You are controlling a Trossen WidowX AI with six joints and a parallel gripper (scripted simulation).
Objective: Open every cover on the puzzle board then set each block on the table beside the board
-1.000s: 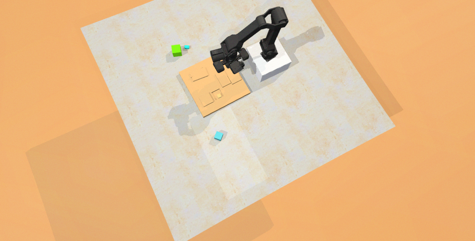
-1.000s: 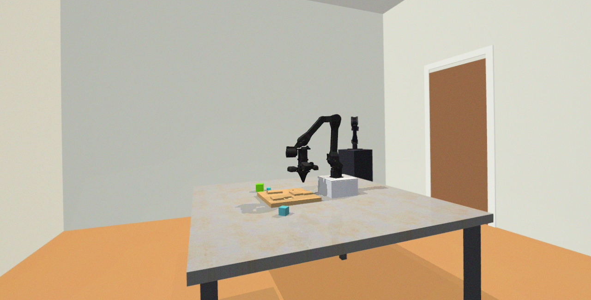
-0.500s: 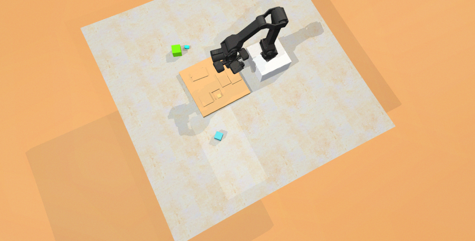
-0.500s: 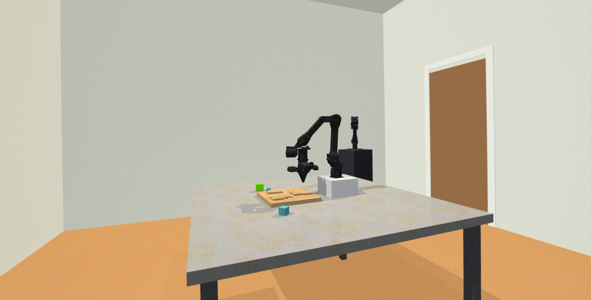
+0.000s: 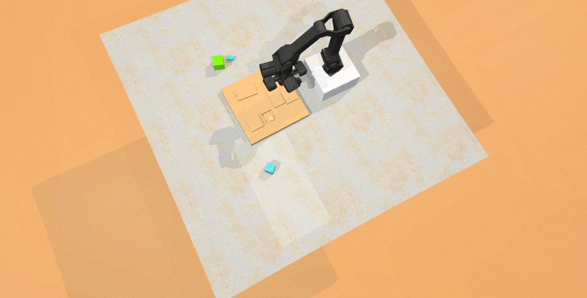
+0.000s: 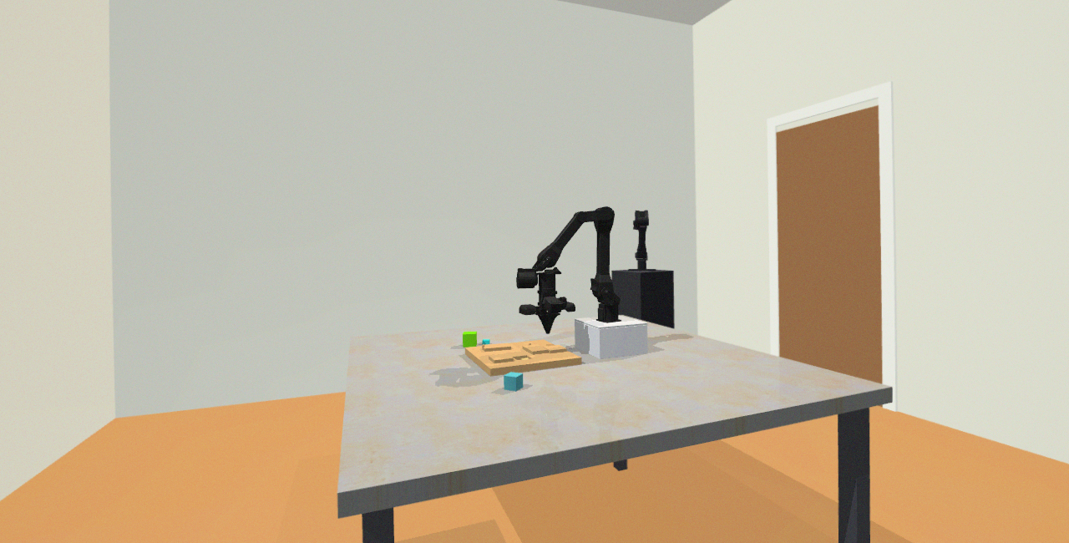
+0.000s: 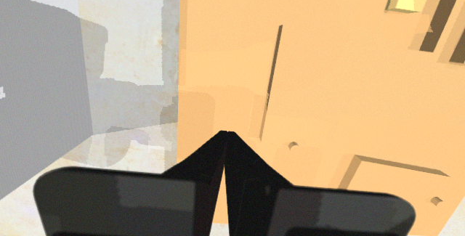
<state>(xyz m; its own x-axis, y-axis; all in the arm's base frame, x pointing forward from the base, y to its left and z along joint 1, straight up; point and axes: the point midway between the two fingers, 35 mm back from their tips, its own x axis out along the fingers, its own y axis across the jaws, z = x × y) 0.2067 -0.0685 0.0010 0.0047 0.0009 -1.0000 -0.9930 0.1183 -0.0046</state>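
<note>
The tan puzzle board is 10 cm ahead of my gripper tip and 5 cm below it. From my gripper tip the other things lie so: small cyan block (11 cm ahead, 27 cm to the right, 6 cm below); green cube (18 cm ahead, 27 cm to the right, 5 cm below); cyan cube (27 cm ahead, 27 cm to the left, 5 cm below).
</note>
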